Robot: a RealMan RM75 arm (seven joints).
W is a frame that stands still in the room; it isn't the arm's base.
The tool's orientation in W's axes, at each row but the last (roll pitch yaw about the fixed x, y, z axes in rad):
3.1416, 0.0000, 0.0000
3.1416, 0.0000, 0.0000
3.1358, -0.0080, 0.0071
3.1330, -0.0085, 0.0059
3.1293, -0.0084, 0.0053
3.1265, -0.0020, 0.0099
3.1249, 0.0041, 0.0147
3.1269, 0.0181, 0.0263
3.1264, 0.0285, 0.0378
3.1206, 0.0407, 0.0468
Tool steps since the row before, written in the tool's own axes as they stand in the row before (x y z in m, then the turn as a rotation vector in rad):
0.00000, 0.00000, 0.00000, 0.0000, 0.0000, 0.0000
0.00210, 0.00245, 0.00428, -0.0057, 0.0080, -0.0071
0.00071, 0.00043, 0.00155, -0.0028, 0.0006, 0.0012
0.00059, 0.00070, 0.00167, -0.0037, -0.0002, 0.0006
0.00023, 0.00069, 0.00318, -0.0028, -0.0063, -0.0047
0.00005, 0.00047, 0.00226, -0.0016, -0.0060, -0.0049
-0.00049, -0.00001, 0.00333, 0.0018, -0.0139, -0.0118
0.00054, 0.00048, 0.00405, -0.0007, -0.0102, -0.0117
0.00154, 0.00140, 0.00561, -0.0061, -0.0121, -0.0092
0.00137, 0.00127, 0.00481, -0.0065, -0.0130, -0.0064
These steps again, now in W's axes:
0.00000, 0.00000, 0.00000, 0.0000, 0.0000, 0.0000
0.00210, -0.00245, -0.00428, -0.0057, -0.0080, 0.0071
0.00073, -0.00043, -0.00154, -0.0028, -0.0006, -0.0012
0.00061, -0.00071, -0.00166, -0.0037, 0.0002, -0.0006
0.00026, -0.00073, -0.00317, -0.0029, 0.0063, 0.0046
0.00006, -0.00050, -0.00225, -0.0017, 0.0061, 0.0048
-0.00050, -0.00005, -0.00333, 0.0016, 0.0141, 0.0116
0.00048, -0.00053, -0.00405, -0.0008, 0.0104, 0.0116
0.00144, -0.00143, -0.00563, -0.0063, 0.0120, 0.0092
0.00124, -0.00131, -0.00483, -0.0069, 0.0128, 0.0064

